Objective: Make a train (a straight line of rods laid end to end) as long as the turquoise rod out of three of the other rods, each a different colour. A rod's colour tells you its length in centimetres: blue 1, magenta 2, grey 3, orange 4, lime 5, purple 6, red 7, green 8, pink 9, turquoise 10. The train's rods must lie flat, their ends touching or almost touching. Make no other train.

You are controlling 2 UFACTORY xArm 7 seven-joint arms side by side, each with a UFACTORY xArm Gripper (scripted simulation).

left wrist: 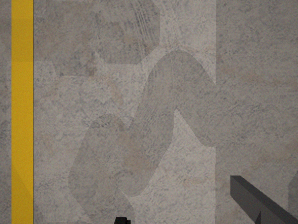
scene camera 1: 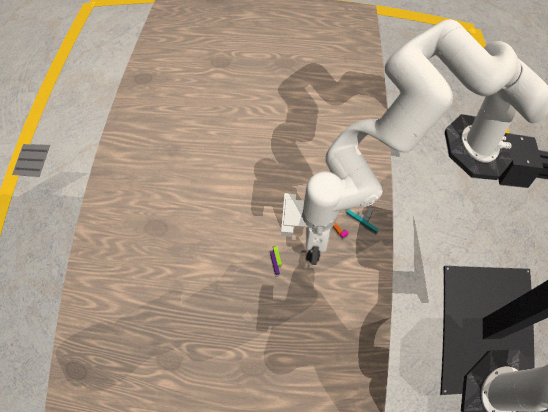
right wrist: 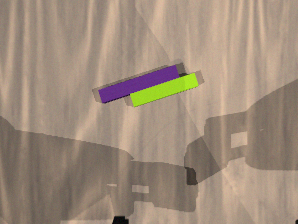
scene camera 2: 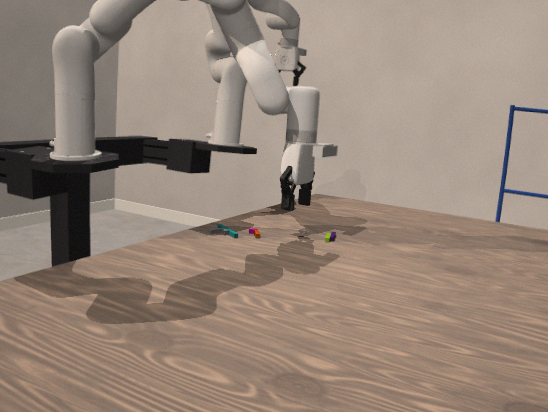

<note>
In view: my left gripper (scene camera 2: 285, 85), my right gripper (scene camera 2: 295, 207), a lime rod (right wrist: 187, 82) and a purple rod (right wrist: 123, 89).
The left wrist view misses the lime rod: it is out of frame. The left wrist view misses the purple rod: it is out of frame.
</note>
